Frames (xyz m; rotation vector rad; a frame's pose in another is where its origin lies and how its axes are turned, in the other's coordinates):
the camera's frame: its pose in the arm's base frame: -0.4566 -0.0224 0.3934 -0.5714 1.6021 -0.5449
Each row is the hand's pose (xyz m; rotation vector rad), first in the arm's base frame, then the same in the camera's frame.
Working: the arm's base frame: its pose in the camera's frame: 0.2428 0.2478 0.4934 0.5714 -1.6021 0.5449

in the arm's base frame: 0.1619 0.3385 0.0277 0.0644 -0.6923 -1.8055
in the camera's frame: -0.0114 0.4800 0.6450 2.0064 -1.0045 -1.0516
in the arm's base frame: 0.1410 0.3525 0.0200 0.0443 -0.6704 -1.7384
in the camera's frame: -0.0128 0.4967 0.6247 1.9533 -1.0556 -1.0031
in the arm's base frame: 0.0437 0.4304 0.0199 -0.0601 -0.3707 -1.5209
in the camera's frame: -0.0543 0.5611 0.5264 1.6416 -1.0546 -0.7789
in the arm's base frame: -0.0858 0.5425 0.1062 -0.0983 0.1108 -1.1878
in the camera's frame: -0.1806 0.5974 0.3867 1.2371 -0.9276 -0.3868
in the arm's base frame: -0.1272 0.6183 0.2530 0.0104 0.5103 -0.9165
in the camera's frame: -0.3371 0.5627 0.3293 0.9952 -0.7290 -0.0095
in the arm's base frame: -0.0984 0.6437 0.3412 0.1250 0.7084 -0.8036
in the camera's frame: -0.4230 0.5238 0.3485 0.9234 -0.5869 0.1889
